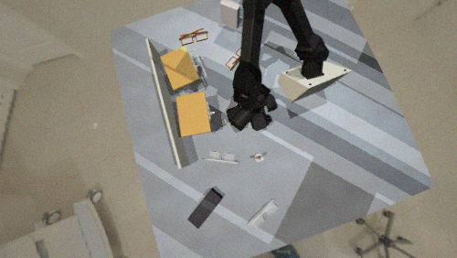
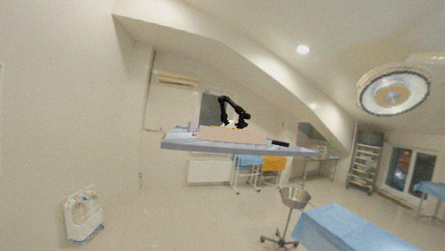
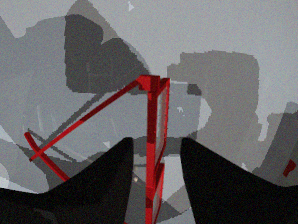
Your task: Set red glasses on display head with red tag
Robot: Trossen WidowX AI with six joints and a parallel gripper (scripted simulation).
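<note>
Right now my gripper tip is 19 cm to the right of the round peg and 3 cm above it. Also, from my gripper tip: upright board: 35 cm ahead, 14 cm to the right; then grey block: 3 cm behind, 52 cm to the right; then dark case: 27 cm ahead, 35 cm to the left, 4 cm below.
</note>
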